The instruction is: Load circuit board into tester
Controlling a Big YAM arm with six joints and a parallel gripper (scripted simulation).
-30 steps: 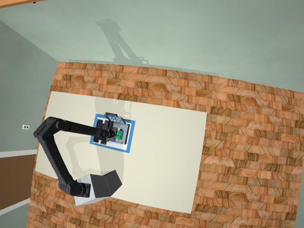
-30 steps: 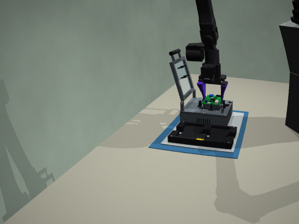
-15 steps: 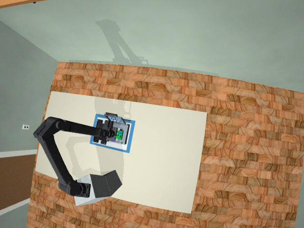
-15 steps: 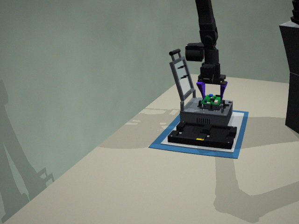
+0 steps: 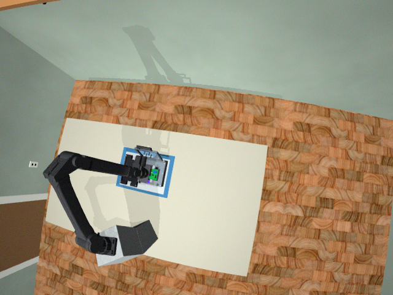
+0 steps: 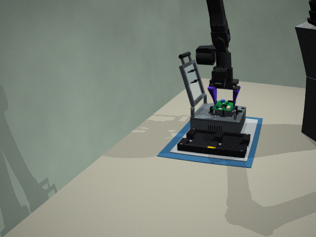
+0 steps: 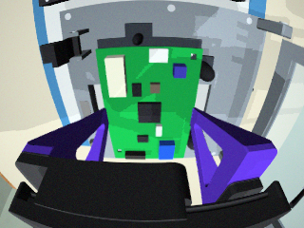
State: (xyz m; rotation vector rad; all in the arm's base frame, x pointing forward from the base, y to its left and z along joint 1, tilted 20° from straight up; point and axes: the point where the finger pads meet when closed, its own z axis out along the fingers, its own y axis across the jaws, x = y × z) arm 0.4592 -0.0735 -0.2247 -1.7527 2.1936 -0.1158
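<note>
The green circuit board lies right at my hand. Also, from my hand: tester: 4 cm ahead, 3 cm to the left, 2 cm above; tester lid: 12 cm ahead, 9 cm above, 2 cm to the right; tester plate: 2 cm below, 1 cm to the left, 1 cm ahead.
</note>
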